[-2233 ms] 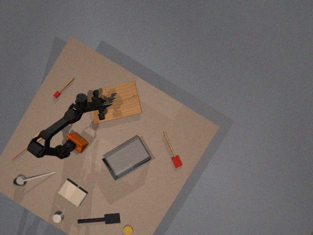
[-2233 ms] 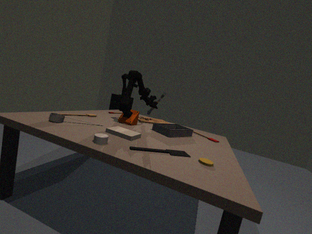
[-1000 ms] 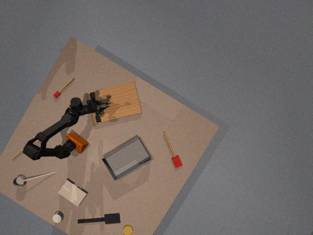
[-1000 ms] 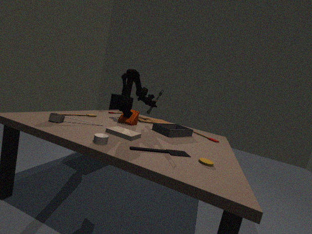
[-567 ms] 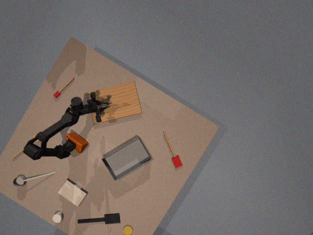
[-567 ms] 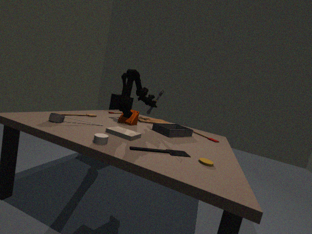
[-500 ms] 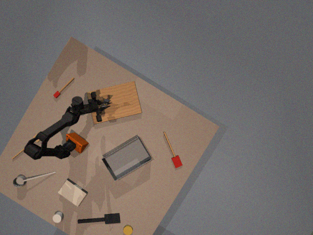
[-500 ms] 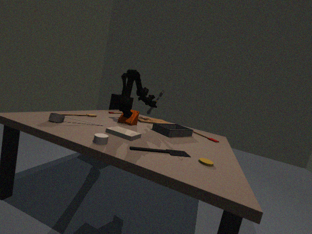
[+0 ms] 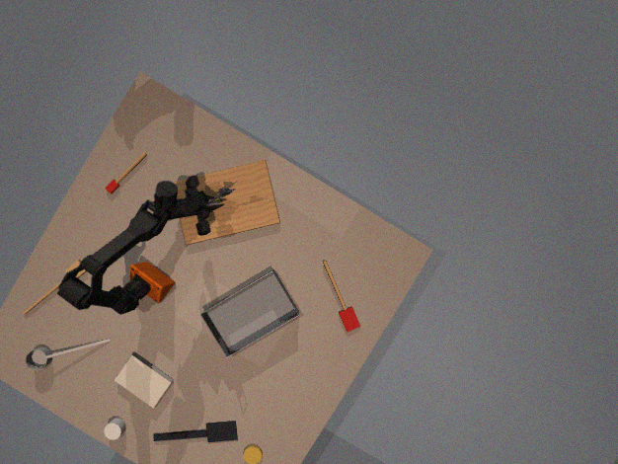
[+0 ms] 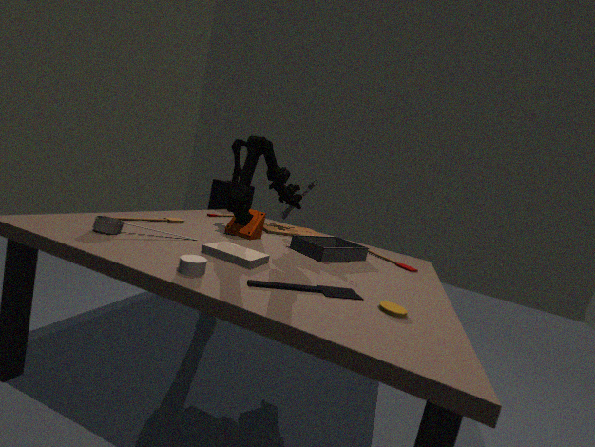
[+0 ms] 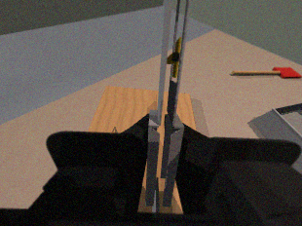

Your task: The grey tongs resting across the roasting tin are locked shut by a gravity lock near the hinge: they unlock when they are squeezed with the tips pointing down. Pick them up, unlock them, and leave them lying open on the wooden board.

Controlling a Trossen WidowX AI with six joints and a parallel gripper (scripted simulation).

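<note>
Now: gripper tip 2 cm past the wooden board, 1 cm to the left of it and 13 cm above it. The rest, counted from my gripper tip: black spatula 44 cm ahead, 76 cm to the right, 14 cm below; then white block 14 cm ahead, 73 cm to the right, 13 cm below; then roasting tin 30 cm ahead, 27 cm to the right, 11 cm below.
</note>
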